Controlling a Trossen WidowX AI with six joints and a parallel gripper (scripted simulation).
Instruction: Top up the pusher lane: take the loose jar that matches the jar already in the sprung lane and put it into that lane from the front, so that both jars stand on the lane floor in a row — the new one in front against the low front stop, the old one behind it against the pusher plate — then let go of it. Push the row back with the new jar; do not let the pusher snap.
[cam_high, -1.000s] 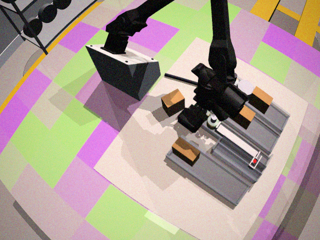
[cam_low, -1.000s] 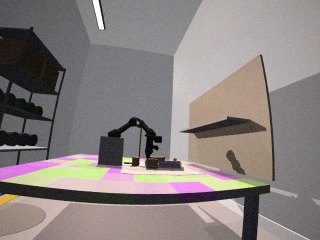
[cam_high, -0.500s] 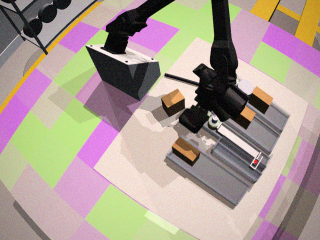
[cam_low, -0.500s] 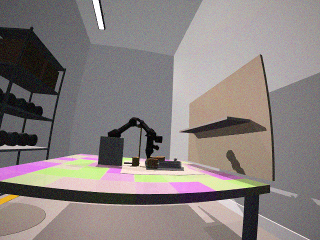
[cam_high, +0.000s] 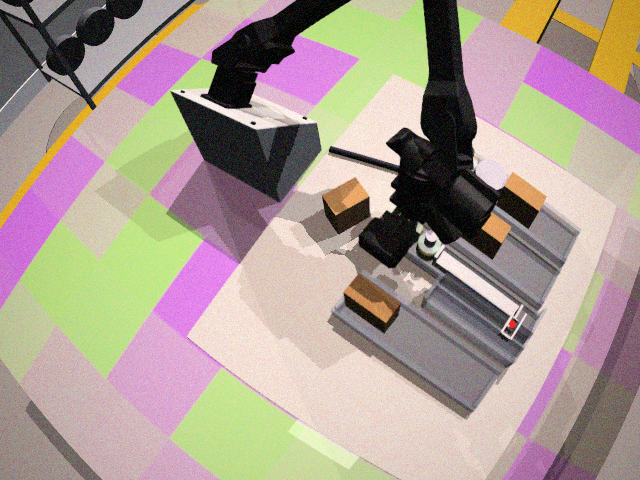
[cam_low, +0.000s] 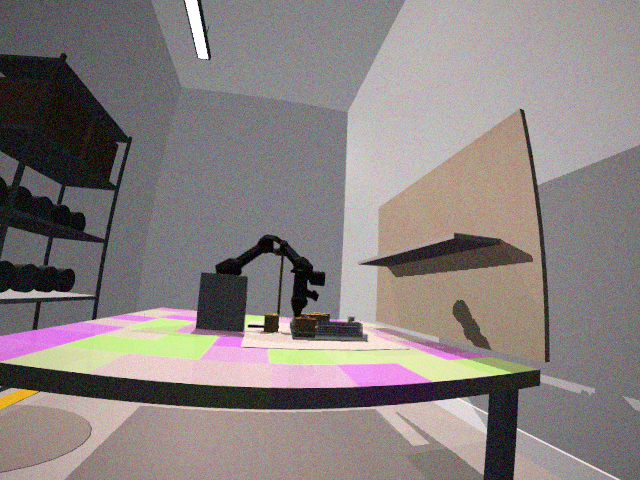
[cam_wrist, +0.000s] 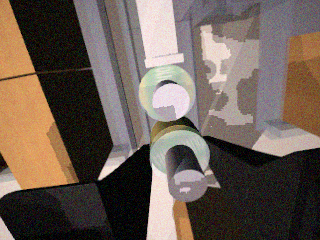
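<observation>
The dark rod lies 140 mm behind my gripper tip, 90 mm to the left of it and 40 mm below it. Round my gripper tip: red marker 220 mm ahead, 50 mm to the right, 20 mm above.
</observation>
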